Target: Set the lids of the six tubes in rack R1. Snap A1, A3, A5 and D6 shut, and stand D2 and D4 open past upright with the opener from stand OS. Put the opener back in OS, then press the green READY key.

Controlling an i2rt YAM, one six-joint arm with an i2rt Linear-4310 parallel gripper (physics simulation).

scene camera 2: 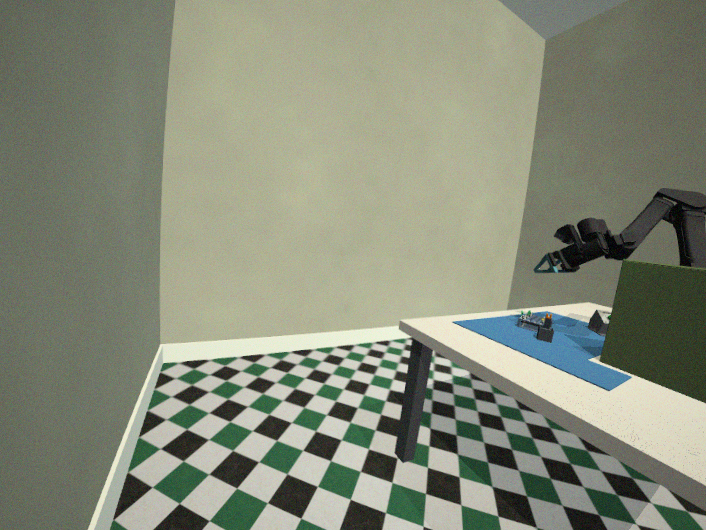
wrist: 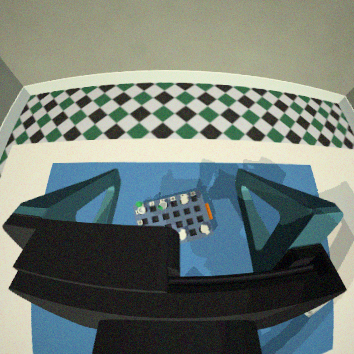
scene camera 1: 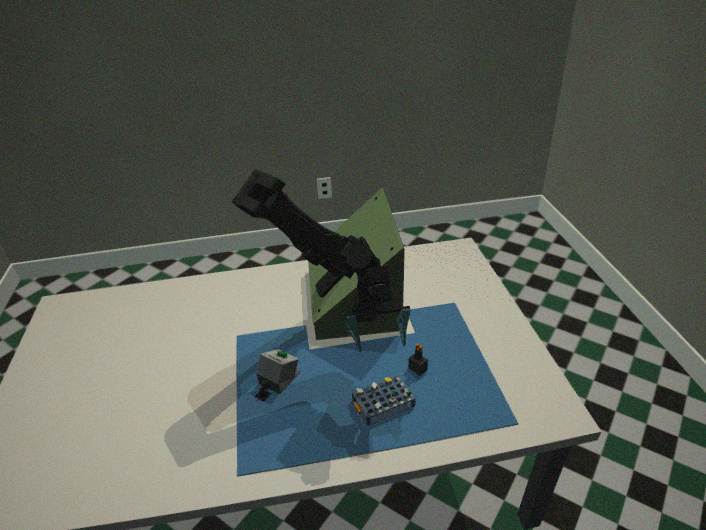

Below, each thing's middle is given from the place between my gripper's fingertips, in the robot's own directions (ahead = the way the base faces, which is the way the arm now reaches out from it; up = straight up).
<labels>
The grey box with green button [scene camera 1: 276, 369] is 230 mm to the right of my hand, 160 mm below it and 160 mm behind it.
</labels>
